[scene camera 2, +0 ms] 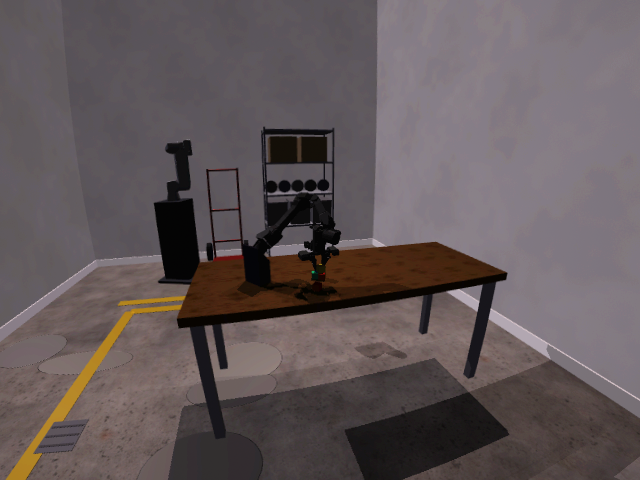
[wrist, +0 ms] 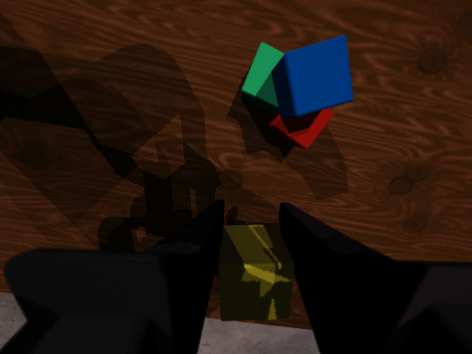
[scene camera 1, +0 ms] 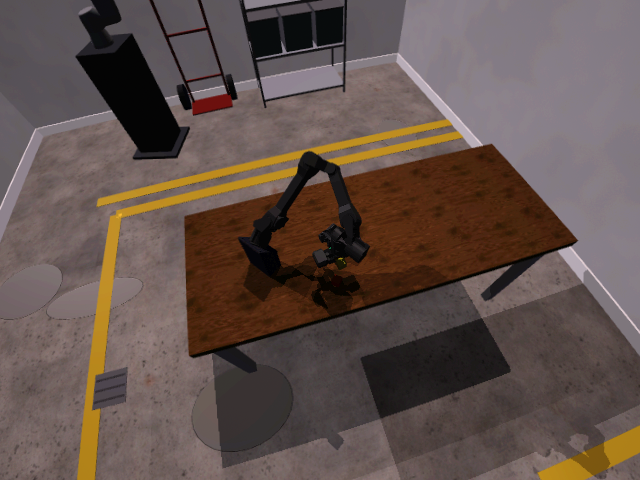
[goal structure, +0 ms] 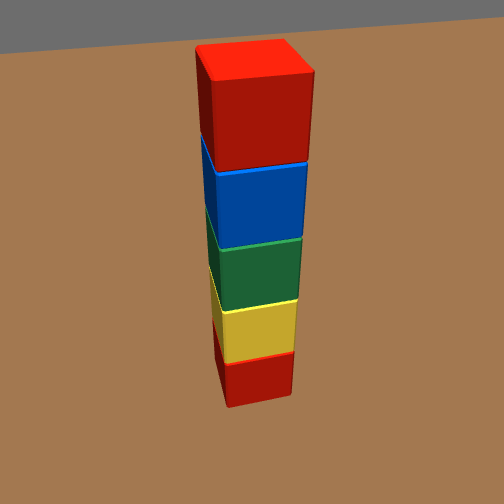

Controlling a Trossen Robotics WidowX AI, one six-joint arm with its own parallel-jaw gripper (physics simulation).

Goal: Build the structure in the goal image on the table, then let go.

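Frame: origin at the arm's base, x ahead, y down, z left, level; metres.
Seen in the pictures: gripper, fingertip midpoint: point(scene camera 2: 318, 269) point(wrist: 251, 208) point(scene camera 1: 337, 259); arm's base at its link origin: point(scene camera 2: 256, 252) point(scene camera 1: 257, 243).
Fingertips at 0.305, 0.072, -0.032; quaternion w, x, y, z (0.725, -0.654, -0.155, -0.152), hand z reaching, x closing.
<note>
Offsets run from my fingertips to a thing's top centre, as dx, dy, dz. "spot": to the spot under its first point. Level surfaces: height alone.
My gripper point(scene camera 1: 339, 258) point(scene camera 2: 321, 262) point(wrist: 251, 208) points down and is shut on a yellow cube {+0.012, -0.032, -0.025} point(scene camera 1: 341, 262) point(scene camera 2: 321, 268) point(wrist: 256, 287), held above the table. In the wrist view, a blue cube {-0.001, +0.010, +0.079} point(wrist: 320, 77) sits higher than a green block {-0.021, +0.043, +0.076} point(wrist: 262, 70) and a red block {+0.014, +0.043, +0.064} point(wrist: 305, 132), overlapping parts of both. The stack is ahead of the fingers and apart from the yellow cube. Green {spot: -0.023, +0.055, +0.060} point(scene camera 2: 314, 275) and red {spot: +0.012, +0.055, +0.047} point(scene camera 2: 321, 276) also show below the gripper in scene camera 2. Another red block {-0.004, +0.043, -0.062} point(scene camera 1: 336, 281) point(scene camera 2: 317, 285) lies in shadow near the table's front; a sliver shows beside the left finger in the wrist view.
The wooden table {dy +0.075} point(scene camera 1: 439, 206) point(scene camera 2: 403, 263) has its front edge near the red block in shadow. The arm's base point(scene camera 1: 260, 255) point(scene camera 2: 256, 266) stands at the left of the blocks. A shelf rack point(scene camera 2: 264, 180) and a red hand truck point(scene camera 1: 211, 104) stand behind the table.
</note>
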